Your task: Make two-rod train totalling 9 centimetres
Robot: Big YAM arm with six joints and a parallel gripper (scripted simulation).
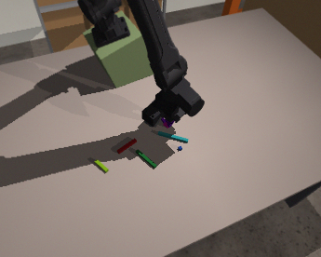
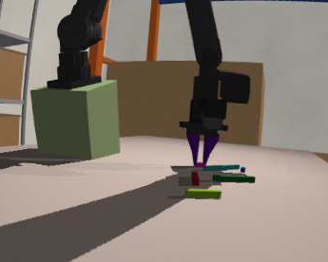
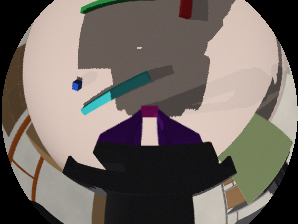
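Right now my hand is 50 mm short of the turquoise rod. Also, from my hand: magenta rod (10 mm to the right); then blue rod (100 mm ahead, 10 mm to the left); then green rod (110 mm to the right, 110 mm ahead).
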